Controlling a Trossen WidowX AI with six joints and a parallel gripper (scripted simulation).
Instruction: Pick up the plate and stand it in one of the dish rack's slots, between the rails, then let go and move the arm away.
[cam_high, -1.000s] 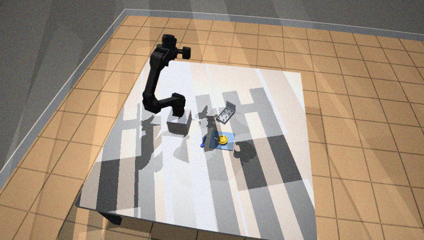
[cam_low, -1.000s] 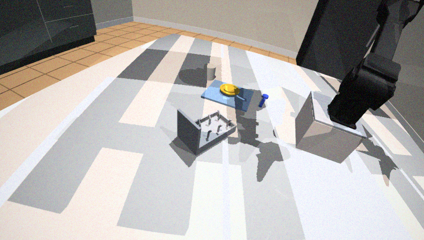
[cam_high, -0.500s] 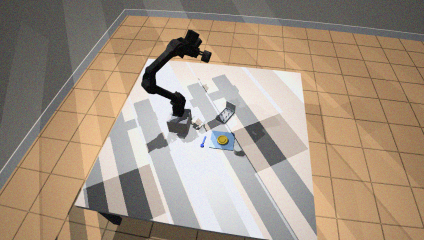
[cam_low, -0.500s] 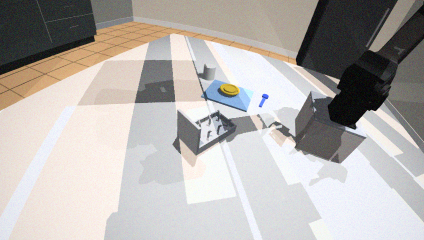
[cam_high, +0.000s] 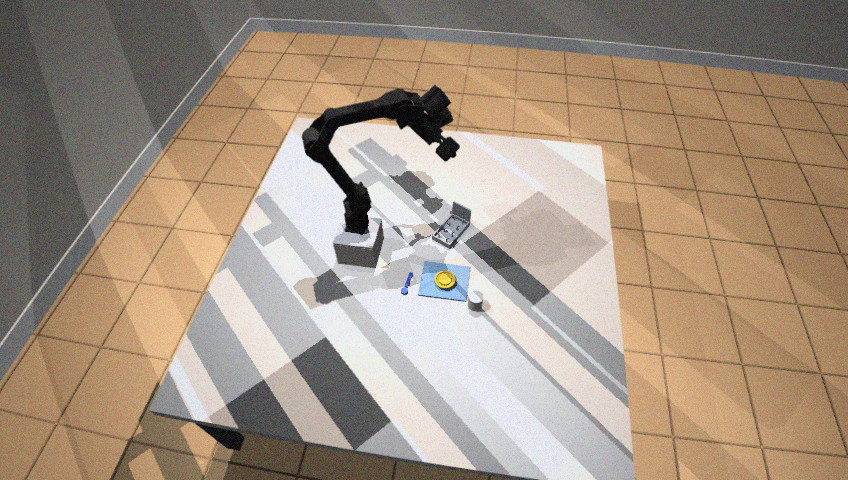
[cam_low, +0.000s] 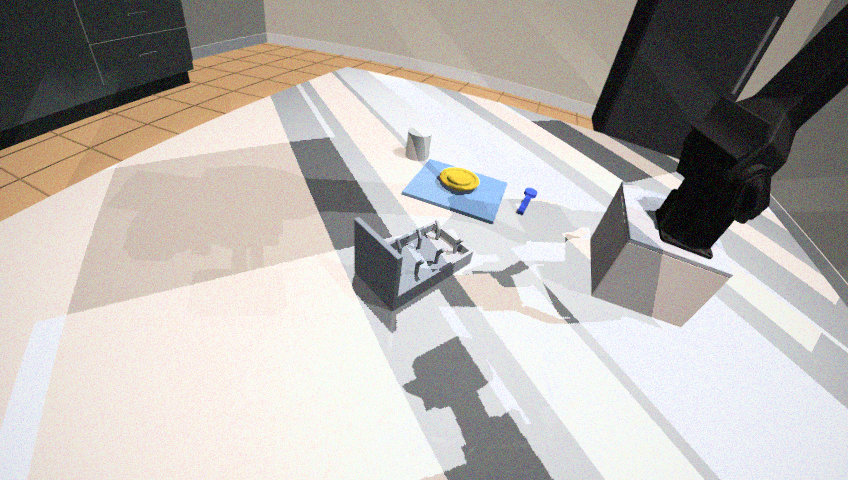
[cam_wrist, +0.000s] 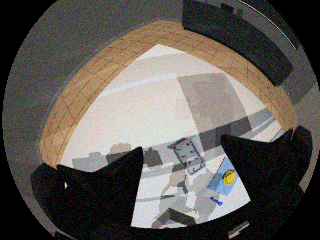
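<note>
Now: gripper tip 29 cm above the yellow plate, 28 cm to the left of it and 5 cm short of it. The rest, counted from my gripper tip: blue spoon 31 cm to the right, 31 cm below, 7 cm behind; then grey dish rack 29 cm below, 7 cm to the right, 3 cm ahead.
</note>
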